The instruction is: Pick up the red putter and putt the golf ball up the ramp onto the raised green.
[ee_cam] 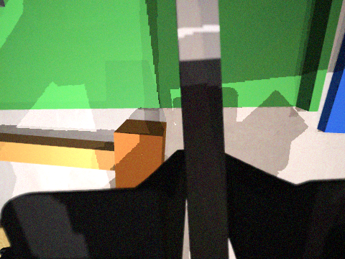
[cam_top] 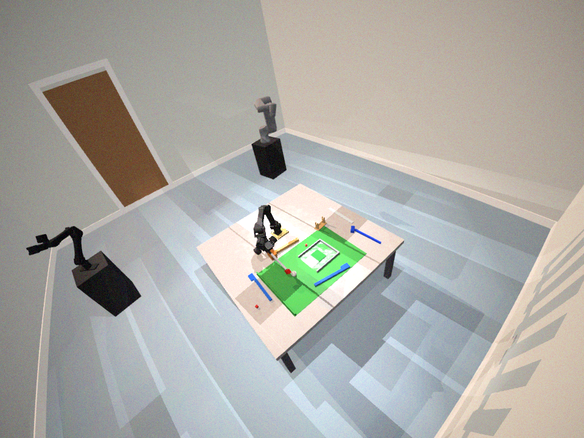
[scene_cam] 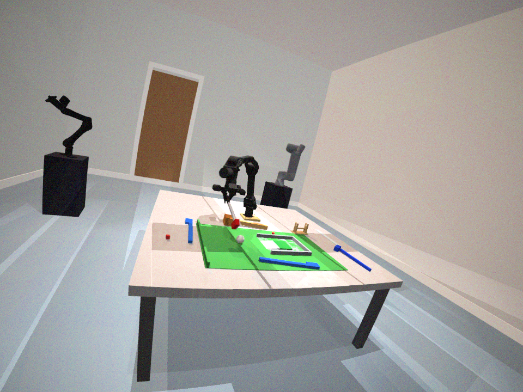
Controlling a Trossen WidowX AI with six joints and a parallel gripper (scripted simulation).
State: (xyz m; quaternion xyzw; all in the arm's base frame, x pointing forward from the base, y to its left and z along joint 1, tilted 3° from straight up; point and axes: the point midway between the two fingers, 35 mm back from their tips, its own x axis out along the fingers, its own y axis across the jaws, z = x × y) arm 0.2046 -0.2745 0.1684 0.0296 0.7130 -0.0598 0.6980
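The red putter is 12 cm ahead of my gripper tip and 1 cm to the right of it. From my gripper tip the other things lie so: wooden stand 7 cm ahead, 56 cm to the left, 11 cm below; white golf ball 22 cm ahead, 2 cm to the left, 12 cm below; green mat 27 cm ahead, 17 cm to the left, 14 cm below.
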